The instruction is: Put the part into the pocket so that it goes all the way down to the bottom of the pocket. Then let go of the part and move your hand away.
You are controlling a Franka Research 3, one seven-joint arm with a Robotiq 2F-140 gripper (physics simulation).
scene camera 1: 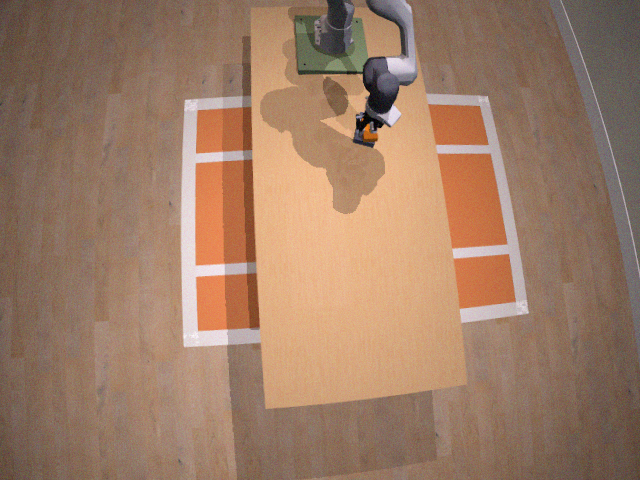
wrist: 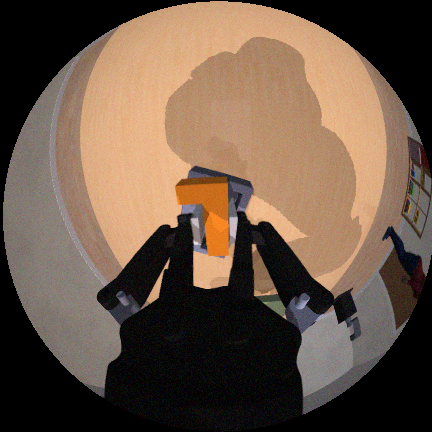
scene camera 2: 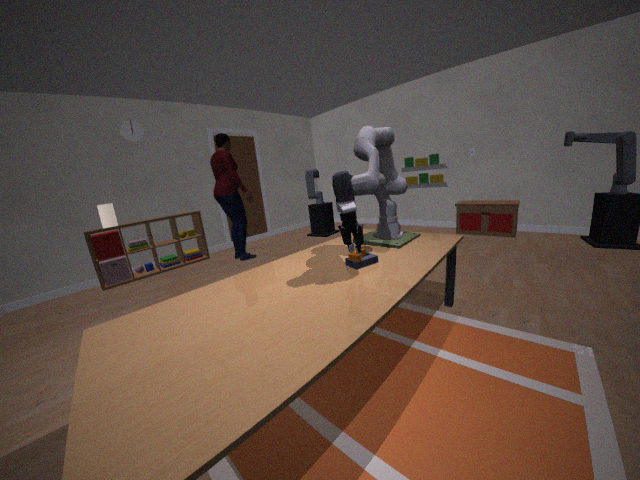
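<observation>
An orange L-shaped part (scene camera 1: 370, 134) (scene camera 2: 355, 256) (wrist: 217, 200) is held over a dark blue-grey block with a pocket (scene camera 1: 363, 143) (scene camera 2: 363, 261) (wrist: 243, 194) on the table. My gripper (wrist: 216, 206) is shut on the part's long arm; its short arm points left in the wrist view. In the wrist view the part is turned relative to the block and covers much of the pocket; some of the opening shows at the right. The part stands above the block's top in scene camera 2; whether they touch is unclear.
The block stands on the long wooden table (scene camera 1: 356, 289) (scene camera 2: 232, 330), in front of the green base plate (scene camera 1: 306, 59) (scene camera 2: 408, 238). A person (scene camera 2: 227, 186) stands beyond the table, near a low shelf unit (scene camera 2: 203, 235).
</observation>
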